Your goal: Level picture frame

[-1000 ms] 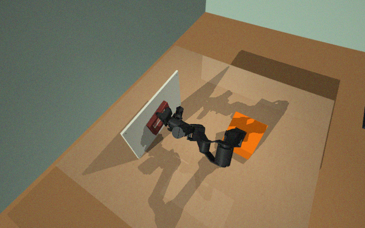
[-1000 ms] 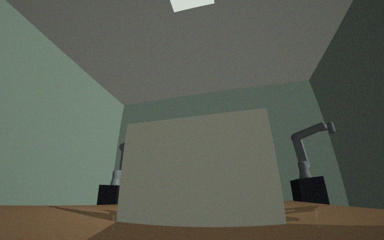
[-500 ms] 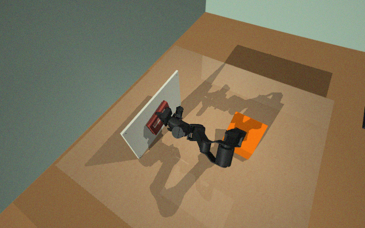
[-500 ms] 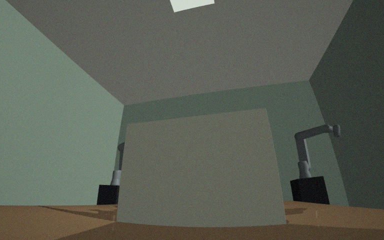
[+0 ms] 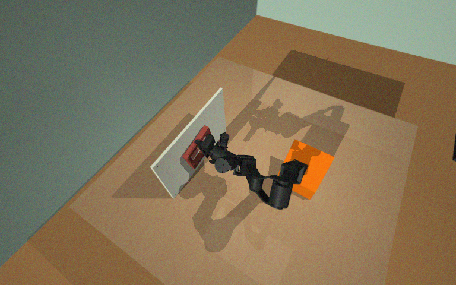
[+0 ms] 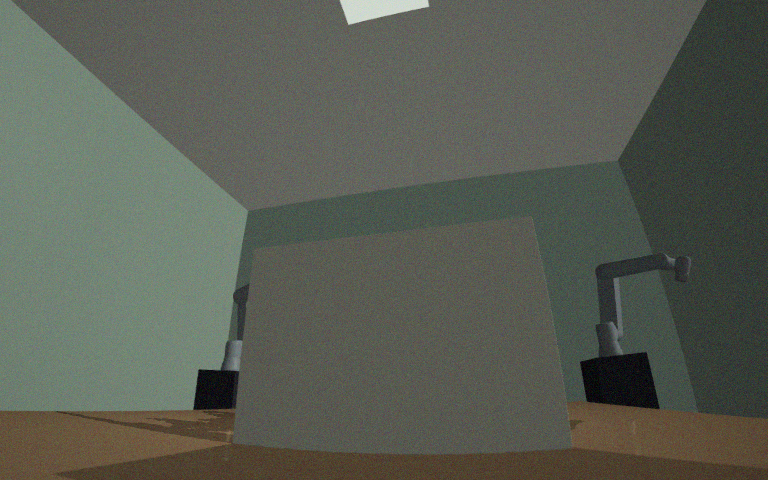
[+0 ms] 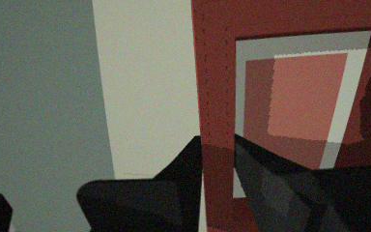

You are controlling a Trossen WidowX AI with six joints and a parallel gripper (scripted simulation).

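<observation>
Right now my gripper tip is 10 mm to the left of the red picture frame and 50 mm above it. From my gripper tip the other things lie so: white wall panel (20 mm ahead, 20 mm to the right, 70 mm below).
</observation>
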